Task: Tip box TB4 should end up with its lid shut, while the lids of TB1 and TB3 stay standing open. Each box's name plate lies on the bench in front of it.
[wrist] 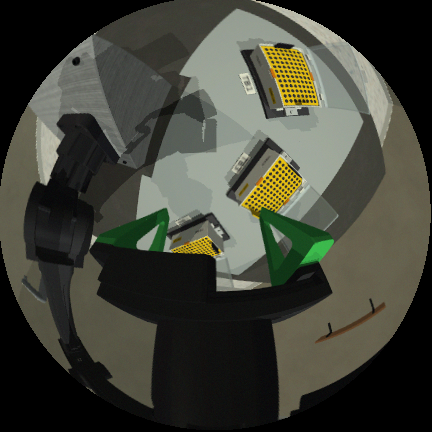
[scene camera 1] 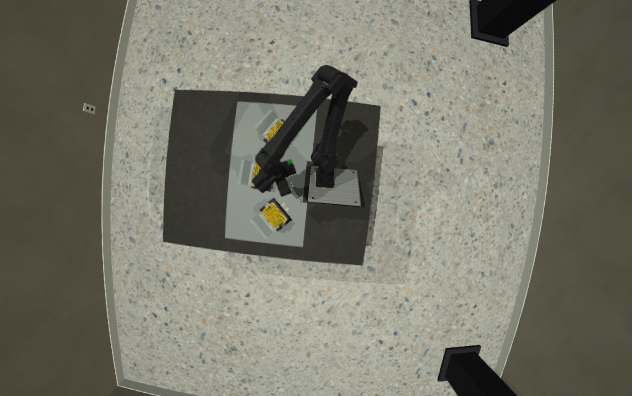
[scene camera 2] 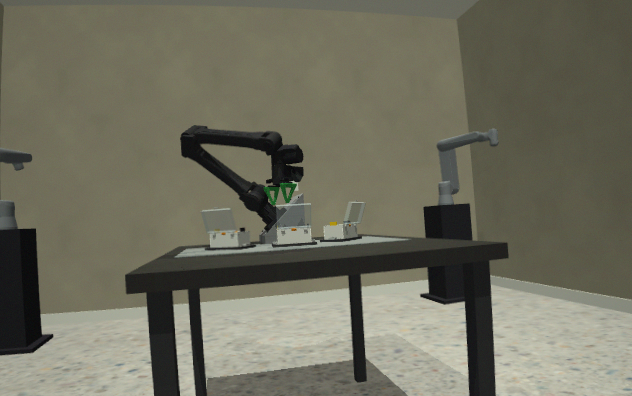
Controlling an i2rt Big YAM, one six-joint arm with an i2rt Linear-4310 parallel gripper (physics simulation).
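Frame: origin at the arm's base, x right, y back, z down, level; millimetres.
Where they show: gripper, fingertip midpoint: (wrist: 213, 212) (scene camera 2: 280, 204); arm's base, link origin: (wrist: 90, 136) (scene camera 1: 324, 178) (scene camera 2: 276, 220).
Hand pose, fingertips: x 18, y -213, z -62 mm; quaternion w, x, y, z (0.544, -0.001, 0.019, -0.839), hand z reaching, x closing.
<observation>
Each offset is from my fingertips to the top centre of the thing. "spot": to the spot under its first point. Level surfaces: height alone.
Box TB1 @[dx -228, dy -37, dz +82 mm] (scene camera 1: 274, 216) (scene camera 2: 340, 231) (wrist: 289, 77) is white with a yellow perforated insert; its clear lid @[spot: dx -271, dy -101, dz +51 mm] (scene camera 2: 355, 212) stands open. Box TB3 @[dx -21, dy -105, dz +90 mm] (scene camera 1: 256, 175) (scene camera 2: 295, 235) (wrist: 273, 186) is in the middle, partly under the arm in scene camera 1, its lid @[spot: dx -12, dy -193, dz +50 mm] (scene camera 2: 294, 215) (wrist: 314, 210) open. The third box, TB4 by its place in the row @[spot: dx +213, dy -62, dz +99 mm] (scene camera 1: 274, 131) (scene camera 2: 225, 239) (wrist: 197, 245), has its lid (scene camera 2: 218, 220) standing open; its name plate @[spot: dx +163, dy +11, dz +155 mm] (wrist: 183, 220) is unreadable. My gripper (scene camera 2: 280, 202) (wrist: 213, 212) is open and empty, above box height on the base side of TB3.
The boxes stand in a row on a pale mat @[dz +156 mm] (scene camera 1: 240, 220) (wrist: 332, 140) on the dark bench (scene camera 1: 195, 165) (scene camera 2: 320, 267). My arm's metal base plate (scene camera 1: 345, 192) (wrist: 120, 85) is on the name-plate side. Other arms stand on pedestals (scene camera 2: 447, 250) away from the bench.
</observation>
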